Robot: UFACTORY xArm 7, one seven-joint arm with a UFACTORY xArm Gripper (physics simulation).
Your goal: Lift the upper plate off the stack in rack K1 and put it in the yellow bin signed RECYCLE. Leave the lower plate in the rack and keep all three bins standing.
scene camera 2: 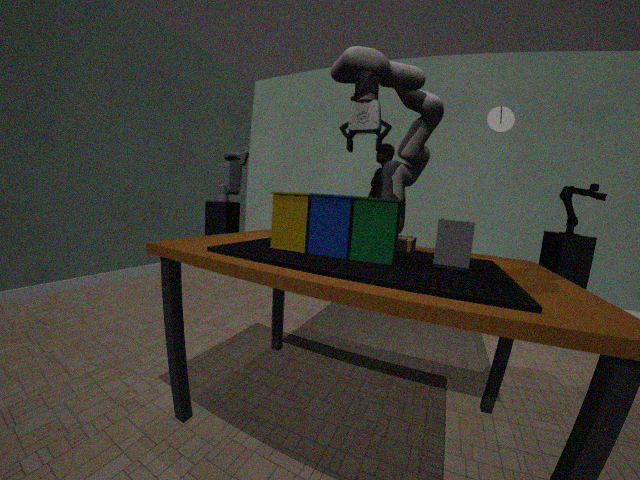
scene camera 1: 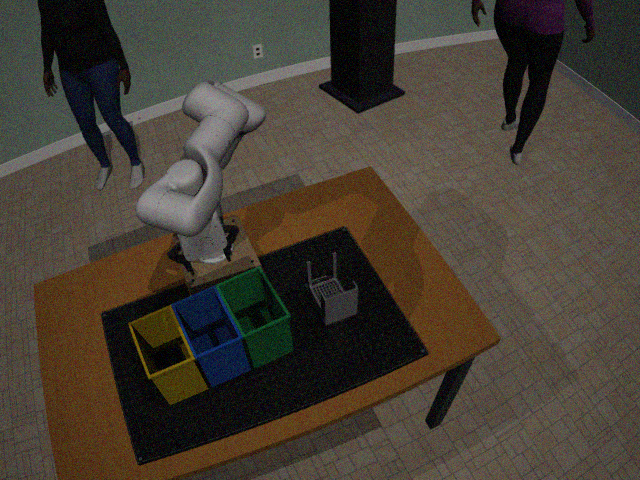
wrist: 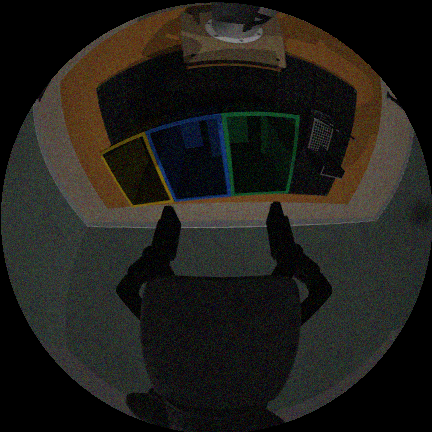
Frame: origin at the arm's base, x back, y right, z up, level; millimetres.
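Seen in the pictures: gripper, fingertip midpoint: [scene camera 2: 363, 151] [scene camera 1: 209, 264] [wrist: 221, 212].
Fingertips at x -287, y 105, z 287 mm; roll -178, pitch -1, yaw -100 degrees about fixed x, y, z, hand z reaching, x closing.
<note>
A point is followed by its place in that frame.
My gripper [scene camera 2: 364, 147] @(x -288, y 105, z 287 mm) [wrist: 221, 212] @(x -288, y 105, z 287 mm) is open and empty, pointing down high above the table. In scene camera 2 it appears over the blue and green bins. The grey rack [scene camera 1: 341, 304] @(x -425, y -169, z 50 mm) [scene camera 2: 453, 243] @(x -425, y -168, z 36 mm) stands upright at the right. A pale gridded plate [scene camera 1: 326, 287] @(x -318, y -198, z -13 mm) [wrist: 320, 134] @(x -345, y -186, z -12 mm) shows in it, low between the posts; no second plate shows on top. The yellow bin [scene camera 1: 180, 379] @(x -383, y 303, z 65 mm) [scene camera 2: 289, 222] @(x -383, y 305, z 45 mm) [wrist: 123, 143] @(x -228, y 347, z 51 mm) stands upright at the left end of the row. Its inside is dark, so its contents cannot be told. The rack label and bin sign are not readable.
The blue bin [scene camera 1: 224, 364] @(x -397, y 181, z 46 mm) [scene camera 2: 329, 226] @(x -398, y 176, z 45 mm) and the green bin [scene camera 1: 268, 338] @(x -413, y 51, z 75 mm) [scene camera 2: 373, 229] @(x -413, y 49, z 50 mm) stand upright beside the yellow one. The green bin is nearest the rack. All stand on a black mat [scene camera 1: 330, 366] @(x -520, y -61, z -43 mm). The arm's wooden base plate [wrist: 235, 56] @(x -107, y 25, z 3 mm) lies behind them. Two people stand beyond the table.
</note>
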